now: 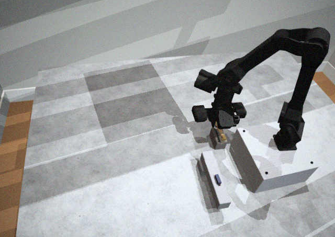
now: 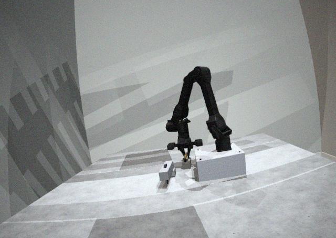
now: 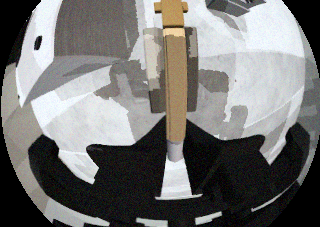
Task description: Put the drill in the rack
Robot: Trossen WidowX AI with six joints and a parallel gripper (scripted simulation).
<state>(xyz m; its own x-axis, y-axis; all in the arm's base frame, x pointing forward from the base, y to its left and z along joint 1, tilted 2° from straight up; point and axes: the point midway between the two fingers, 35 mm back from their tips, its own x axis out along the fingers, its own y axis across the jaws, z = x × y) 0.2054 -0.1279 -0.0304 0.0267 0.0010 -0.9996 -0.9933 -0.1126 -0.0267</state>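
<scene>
The drill is 4 cm to the left of my gripper tip and 4 cm above it. Round my gripper tip: housing block 22 cm to the left, 5 cm ahead, 2 cm above; then blue key 25 cm to the left, 5 cm ahead, 3 cm above; then notched rack 5 cm to the left, 1 cm behind.
</scene>
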